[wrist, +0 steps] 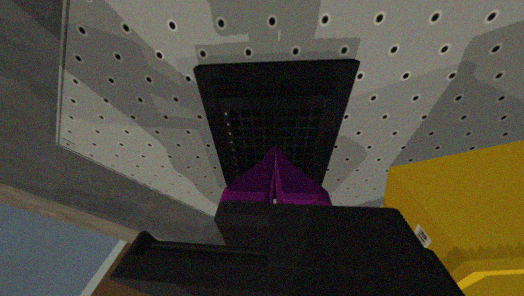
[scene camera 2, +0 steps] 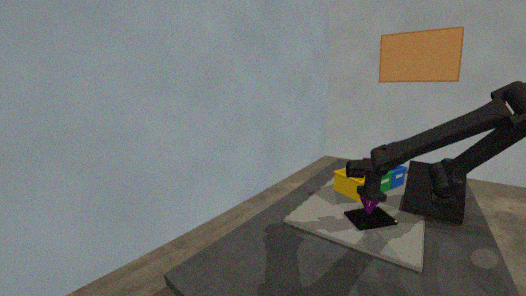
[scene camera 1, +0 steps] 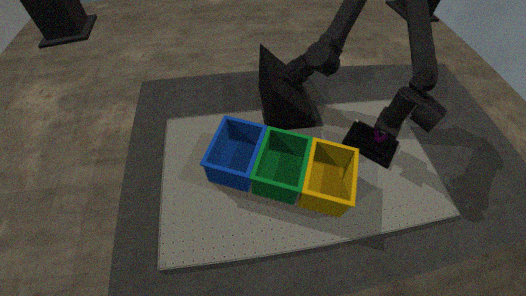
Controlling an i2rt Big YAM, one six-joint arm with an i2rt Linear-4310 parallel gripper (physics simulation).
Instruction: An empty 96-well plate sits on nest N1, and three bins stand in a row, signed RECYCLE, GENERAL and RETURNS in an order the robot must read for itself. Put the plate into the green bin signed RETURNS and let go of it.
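Frame: origin at the arm's base, x ahead, y left, z up, level; millimetres.
Seen in the pictures: gripper, between the fingertips: (wrist: pixel 275 152) (scene camera 2: pixel 367 213) (scene camera 1: pixel 376 141); arm's base, origin of its link: (scene camera 2: pixel 442 190) (scene camera 1: pixel 288 78).
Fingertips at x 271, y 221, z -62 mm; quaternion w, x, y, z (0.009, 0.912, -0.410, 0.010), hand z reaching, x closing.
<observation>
Pixels of each thing's top centre, then the offset from my fingertips to it. Level surfaces: height alone.
- dark 96-well plate, centre of its top: (wrist: pixel 274 161) (scene camera 1: pixel 373 139) (scene camera 2: pixel 370 213) 8 mm back, 6 mm right, 1 mm up
- black nest N1, centre of its top: (wrist: pixel 273 156) (scene camera 1: pixel 372 140) (scene camera 2: pixel 370 215) 9 mm back, 6 mm right, 8 mm down
- green bin, centre of its top: (scene camera 1: pixel 283 156) (scene camera 2: pixel 372 169) 31 mm ahead, 334 mm right, 74 mm up
- pale perforated board, height of its surface: 25 mm down
The dark 96-well plate (wrist: pixel 275 120) lies flat on the black nest N1 (wrist: pixel 277 77); in the scene views the plate and nest merge into one dark slab. My gripper (scene camera 1: pixel 381 141) (scene camera 2: pixel 369 213) (wrist: pixel 275 152) has magenta fingers, shut together with nothing between them. It points down with its tips over the plate, close to its top; whether they touch it I cannot tell. The green bin (scene camera 1: pixel 275 191) (scene camera 2: pixel 385 183) stands in the middle of the row, and its inside shows empty in scene camera 1. Its sign is too small to read.
The yellow bin (scene camera 1: pixel 327 205) (scene camera 2: pixel 348 185) (wrist: pixel 465 195) stands between the green bin and the nest. The blue bin (scene camera 1: pixel 227 178) (scene camera 2: pixel 398 178) is at the far end. All stand on the pale perforated board (scene camera 1: pixel 200 235). The arm's black base (scene camera 1: pixel 285 102) (scene camera 2: pixel 430 195) stands behind the row.
</observation>
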